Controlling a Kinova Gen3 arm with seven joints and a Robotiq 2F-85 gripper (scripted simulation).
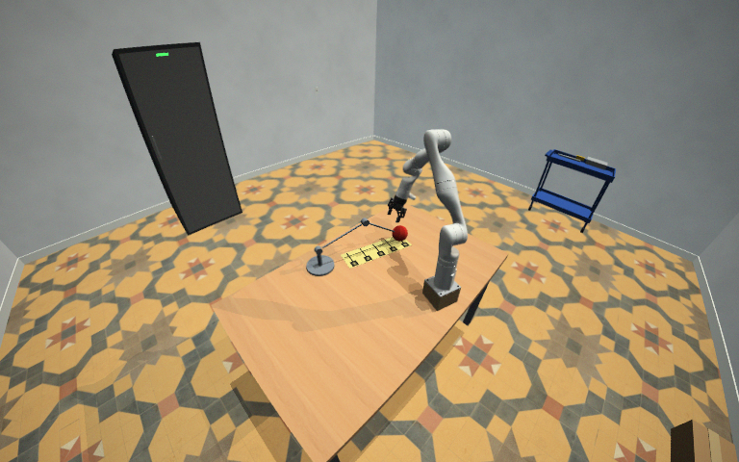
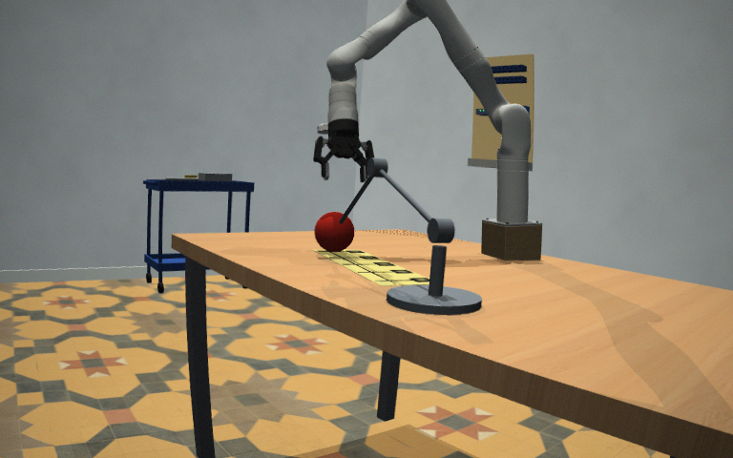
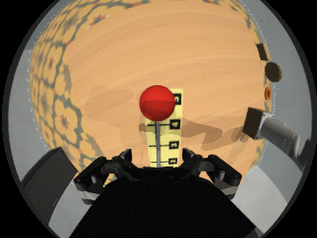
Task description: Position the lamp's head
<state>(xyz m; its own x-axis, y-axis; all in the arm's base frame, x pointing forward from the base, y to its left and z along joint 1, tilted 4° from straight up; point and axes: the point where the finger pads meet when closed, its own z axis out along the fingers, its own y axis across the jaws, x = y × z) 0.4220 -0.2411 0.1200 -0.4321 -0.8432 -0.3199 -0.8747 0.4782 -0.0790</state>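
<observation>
My gripper is now 20 mm short of the yellow numbered strip, 110 mm to the right of it and 190 mm above it. Also, from my hand: round grey base: 220 mm ahead, 420 mm to the left, 160 mm below.
</observation>
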